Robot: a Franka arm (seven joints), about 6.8 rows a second.
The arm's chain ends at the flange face. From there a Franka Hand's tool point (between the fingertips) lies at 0.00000 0.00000 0.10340 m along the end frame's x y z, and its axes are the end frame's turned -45 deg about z.
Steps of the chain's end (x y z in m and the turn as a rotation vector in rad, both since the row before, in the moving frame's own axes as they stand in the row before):
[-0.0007, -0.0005, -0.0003, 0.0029, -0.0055, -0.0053]
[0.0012, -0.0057, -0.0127, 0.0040, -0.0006, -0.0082]
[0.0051, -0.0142, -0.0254, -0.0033, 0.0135, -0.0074]
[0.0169, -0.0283, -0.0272, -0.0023, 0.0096, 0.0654]
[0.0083, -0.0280, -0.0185, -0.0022, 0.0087, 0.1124]
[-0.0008, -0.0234, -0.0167, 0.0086, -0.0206, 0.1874]
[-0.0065, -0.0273, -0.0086, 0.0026, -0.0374, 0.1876]
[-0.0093, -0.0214, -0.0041, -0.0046, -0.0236, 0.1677]
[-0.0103, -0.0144, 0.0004, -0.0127, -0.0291, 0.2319]
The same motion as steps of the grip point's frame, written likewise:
[-0.0003, -0.0015, -0.0003, 0.0059, -0.0018, -0.0053]
[0.0051, -0.0035, -0.0127, 0.0033, 0.0024, -0.0082]
[0.0144, -0.0052, -0.0254, -0.0119, 0.0072, -0.0074]
[0.0325, -0.0072, -0.0272, -0.0084, 0.0052, 0.0654]
[0.0261, -0.0131, -0.0185, -0.0077, 0.0046, 0.1124]
[0.0153, -0.0193, -0.0167, 0.0206, -0.0085, 0.1874]
[0.0125, -0.0270, -0.0087, 0.0283, -0.0246, 0.1876]
[0.0066, -0.0233, -0.0041, 0.0134, -0.0199, 0.1677]
[0.0000, -0.0190, 0.0003, 0.0116, -0.0296, 0.2319]

